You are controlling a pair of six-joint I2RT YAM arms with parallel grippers.
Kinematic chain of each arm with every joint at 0, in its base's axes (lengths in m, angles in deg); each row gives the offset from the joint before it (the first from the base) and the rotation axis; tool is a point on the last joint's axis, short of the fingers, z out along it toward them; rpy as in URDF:
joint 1: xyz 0 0 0.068 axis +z
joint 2: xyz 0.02 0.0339 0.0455 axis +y
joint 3: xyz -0.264 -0.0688 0 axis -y
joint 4: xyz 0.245 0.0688 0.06 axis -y
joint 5: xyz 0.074 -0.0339 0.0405 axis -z
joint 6: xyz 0.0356 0 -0.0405 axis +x
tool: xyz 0 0 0 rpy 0 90 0
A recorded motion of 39 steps. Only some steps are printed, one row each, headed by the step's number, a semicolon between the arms.
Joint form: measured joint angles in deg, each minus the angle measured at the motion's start. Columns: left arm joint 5, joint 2, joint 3, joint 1, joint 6, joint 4; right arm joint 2, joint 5, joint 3, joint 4, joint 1, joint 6.
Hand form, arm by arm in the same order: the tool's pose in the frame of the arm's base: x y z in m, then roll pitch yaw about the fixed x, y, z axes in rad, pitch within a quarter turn. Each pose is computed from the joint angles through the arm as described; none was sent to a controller.
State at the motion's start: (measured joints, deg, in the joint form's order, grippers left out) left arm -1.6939 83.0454 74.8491 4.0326 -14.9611 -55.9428; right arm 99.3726 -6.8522 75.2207 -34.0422 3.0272 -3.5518
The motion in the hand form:
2: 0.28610 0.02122 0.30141 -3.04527 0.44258 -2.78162; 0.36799 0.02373 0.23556 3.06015 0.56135 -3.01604
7: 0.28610 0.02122 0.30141 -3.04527 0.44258 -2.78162; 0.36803 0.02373 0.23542 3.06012 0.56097 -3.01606
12: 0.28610 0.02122 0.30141 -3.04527 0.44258 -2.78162; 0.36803 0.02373 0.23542 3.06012 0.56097 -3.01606
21: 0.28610 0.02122 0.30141 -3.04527 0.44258 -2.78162; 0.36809 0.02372 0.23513 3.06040 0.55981 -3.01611
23: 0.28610 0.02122 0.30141 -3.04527 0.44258 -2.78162; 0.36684 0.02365 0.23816 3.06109 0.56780 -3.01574
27: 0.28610 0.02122 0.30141 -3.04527 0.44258 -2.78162; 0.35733 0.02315 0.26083 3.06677 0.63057 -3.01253
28: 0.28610 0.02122 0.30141 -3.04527 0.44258 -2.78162; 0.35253 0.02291 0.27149 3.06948 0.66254 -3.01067
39: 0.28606 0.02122 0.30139 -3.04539 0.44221 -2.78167; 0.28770 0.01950 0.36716 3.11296 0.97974 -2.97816
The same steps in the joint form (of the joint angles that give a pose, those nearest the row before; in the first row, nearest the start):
2: 0.00 0.00 0.00 0.00 0.00 0.00; 0.00 -0.02 0.00 0.00 0.00 0.00
7: 0.00 0.00 0.00 0.00 0.00 0.00; 0.02 -0.02 0.00 0.00 0.00 0.00
12: 0.00 0.00 0.00 0.00 0.00 0.00; 0.02 -0.02 0.00 0.00 0.00 0.00
21: 0.00 0.00 0.00 0.00 0.00 0.00; 0.07 0.00 0.00 -0.02 0.00 0.00
23: 0.00 0.00 0.00 0.00 0.00 0.00; -0.46 0.00 -0.02 -0.07 0.00 0.00
27: 0.00 0.00 0.00 0.00 0.00 0.00; -4.31 0.00 -0.04 -0.28 0.00 0.00
28: 0.00 0.00 0.00 0.00 0.00 0.00; -6.12 -0.02 -0.04 -0.26 0.00 0.00
39: 0.00 0.00 0.00 0.00 0.00 -0.02; -24.13 -0.04 -0.04 -0.02 0.00 0.00

